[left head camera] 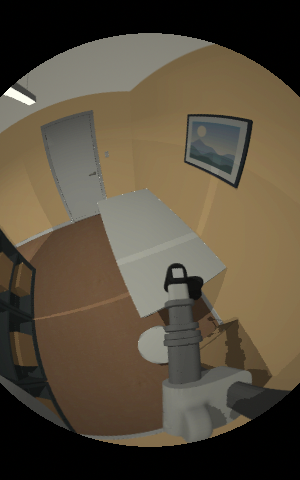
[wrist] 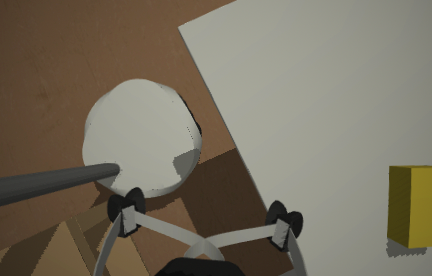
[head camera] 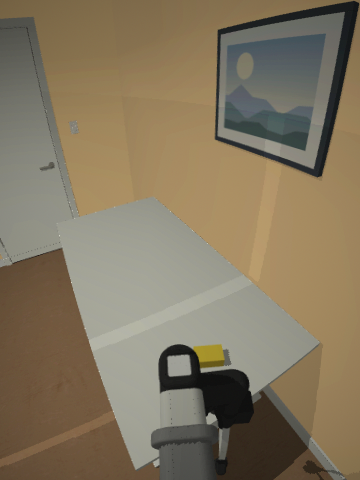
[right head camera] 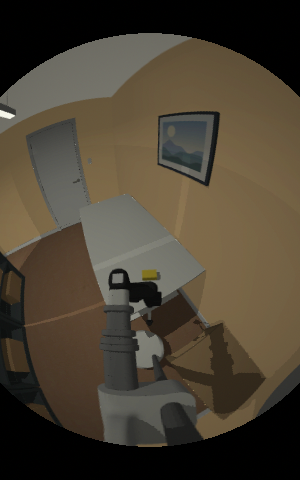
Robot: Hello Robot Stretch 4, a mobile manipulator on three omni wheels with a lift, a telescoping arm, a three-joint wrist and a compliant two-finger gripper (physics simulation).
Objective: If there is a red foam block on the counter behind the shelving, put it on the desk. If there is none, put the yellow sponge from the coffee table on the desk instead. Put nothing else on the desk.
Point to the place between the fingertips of my gripper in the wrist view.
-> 205,210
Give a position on a grey desk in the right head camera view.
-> At 119,233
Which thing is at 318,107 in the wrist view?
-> A grey desk.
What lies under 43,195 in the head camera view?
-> A grey door.
